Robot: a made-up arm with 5 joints.
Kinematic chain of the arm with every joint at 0, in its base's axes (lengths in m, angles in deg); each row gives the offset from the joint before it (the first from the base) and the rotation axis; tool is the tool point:
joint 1: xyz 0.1 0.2 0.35 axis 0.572 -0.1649 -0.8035
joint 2: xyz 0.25 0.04 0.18 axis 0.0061 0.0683 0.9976
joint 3: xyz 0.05 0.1 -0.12 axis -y
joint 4: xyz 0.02 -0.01 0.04 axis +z
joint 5: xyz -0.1 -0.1 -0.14 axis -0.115 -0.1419 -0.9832
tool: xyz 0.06 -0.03 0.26
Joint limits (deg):
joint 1: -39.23..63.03
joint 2: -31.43..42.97
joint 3: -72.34..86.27
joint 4: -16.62..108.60
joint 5: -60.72..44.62
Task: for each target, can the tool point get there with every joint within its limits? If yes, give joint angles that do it. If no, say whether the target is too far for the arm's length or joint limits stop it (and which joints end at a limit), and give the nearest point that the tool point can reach.
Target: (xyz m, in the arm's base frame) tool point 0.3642 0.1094 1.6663
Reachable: no: too far | nearest point 0.3697 0.1162 0.6798 | short by 0.987 m
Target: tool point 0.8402 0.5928 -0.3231
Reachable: no: too far | nearest point 0.4958 0.4893 0.1671 | short by 0.608 m
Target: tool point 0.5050 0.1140 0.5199
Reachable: yes | joints 12.40 -5.64 -40.29 10.01 -29.75
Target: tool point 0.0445 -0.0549 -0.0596
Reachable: no: joint limits stop it (at a limit: joint 1, joint 2, joint 3, joint 5) | nearest point 0.1659 0.0327 0.2852 | short by 0.376 m
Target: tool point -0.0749 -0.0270 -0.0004
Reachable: no: joint limits stop it (at a limit: joint 1, joint 2, joint 3, joint 5) | nearest point 0.1633 0.0238 0.2886 | short by 0.378 m
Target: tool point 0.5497 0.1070 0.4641
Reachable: yes | joints 6.58 -4.51 -59.43 39.53 35.04
